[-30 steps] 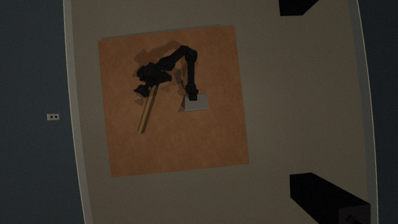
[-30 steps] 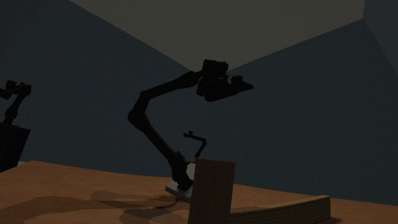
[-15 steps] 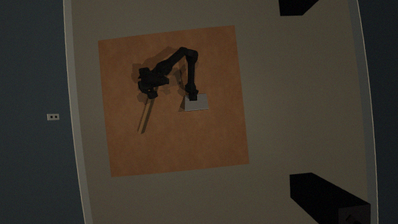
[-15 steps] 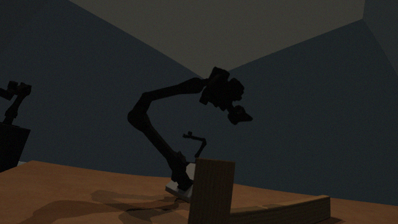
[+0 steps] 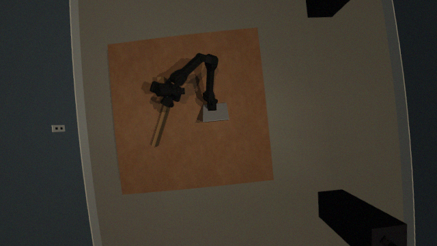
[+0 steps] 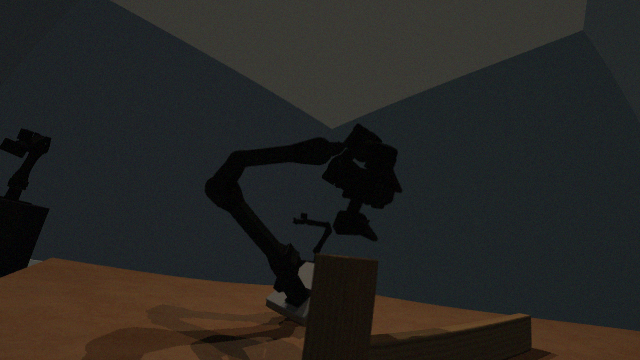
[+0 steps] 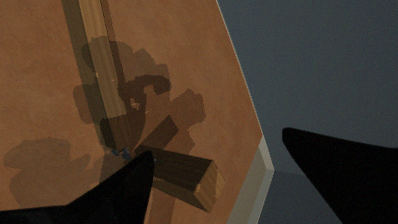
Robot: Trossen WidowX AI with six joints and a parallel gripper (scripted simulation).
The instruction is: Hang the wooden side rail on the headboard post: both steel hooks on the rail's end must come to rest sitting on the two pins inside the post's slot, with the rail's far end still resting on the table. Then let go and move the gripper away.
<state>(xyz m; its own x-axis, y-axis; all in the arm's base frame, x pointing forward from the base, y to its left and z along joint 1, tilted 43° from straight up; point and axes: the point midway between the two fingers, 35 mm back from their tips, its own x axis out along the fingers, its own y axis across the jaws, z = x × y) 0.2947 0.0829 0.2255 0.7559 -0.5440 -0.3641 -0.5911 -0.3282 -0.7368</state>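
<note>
My gripper tip is now 20 mm short of the headboard post, 110 mm to the left of it and 160 mm above it.
</note>
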